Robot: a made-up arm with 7 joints.
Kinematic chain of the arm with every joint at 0, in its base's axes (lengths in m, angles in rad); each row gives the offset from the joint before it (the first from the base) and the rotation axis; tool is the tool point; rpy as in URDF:
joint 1: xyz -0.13 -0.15 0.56 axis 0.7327 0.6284 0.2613
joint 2: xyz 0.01 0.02 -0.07 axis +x
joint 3: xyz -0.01 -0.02 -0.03 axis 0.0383 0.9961 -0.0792
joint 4: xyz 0 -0.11 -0.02 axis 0.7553 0.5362 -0.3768
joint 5: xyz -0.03 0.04 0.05 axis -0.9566 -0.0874 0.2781
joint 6: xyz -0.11 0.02 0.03 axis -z
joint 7: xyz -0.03 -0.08 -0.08 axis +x
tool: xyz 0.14 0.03 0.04 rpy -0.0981 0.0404 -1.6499
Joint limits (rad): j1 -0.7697..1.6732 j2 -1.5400..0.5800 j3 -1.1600..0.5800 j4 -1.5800..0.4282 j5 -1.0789..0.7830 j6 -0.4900..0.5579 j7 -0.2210..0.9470
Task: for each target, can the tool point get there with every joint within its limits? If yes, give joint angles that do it. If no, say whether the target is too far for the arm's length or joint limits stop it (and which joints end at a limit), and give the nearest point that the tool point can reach.
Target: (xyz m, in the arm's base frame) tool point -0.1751 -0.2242 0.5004
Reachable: yes | joints 0.5345 -0.5758 -0.8814 -0.4548 0.4159 -0.1337 0.3612
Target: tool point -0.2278 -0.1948 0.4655
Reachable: yes | joints 1.4089 -0.3279 0.1048 -1.4153 -0.4009 -0.1290 0.5786
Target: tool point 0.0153 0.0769 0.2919
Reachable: no: joint limits stop it (at a limit: joint 2, joint 3, joint 4, joint 6, joint 7) | nearest point -0.1262 -0.0787 0.3487 | short by 0.218 m
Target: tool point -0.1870 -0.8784 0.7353
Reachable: no: too far | nearest point -0.1354 -0.4255 0.5804 | short by 0.481 m
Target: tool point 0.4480 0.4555 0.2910
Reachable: no: too far | nearest point -0.1170 -0.0884 0.3462 | short by 0.786 m
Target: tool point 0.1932 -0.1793 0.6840
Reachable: no: joint limits stop it (at a limit: joint 1, joint 2, joint 3, joint 4, joint 5, joint 6, joint 7) | nearest point 0.0219 -0.2048 0.6459 | short by 0.177 m
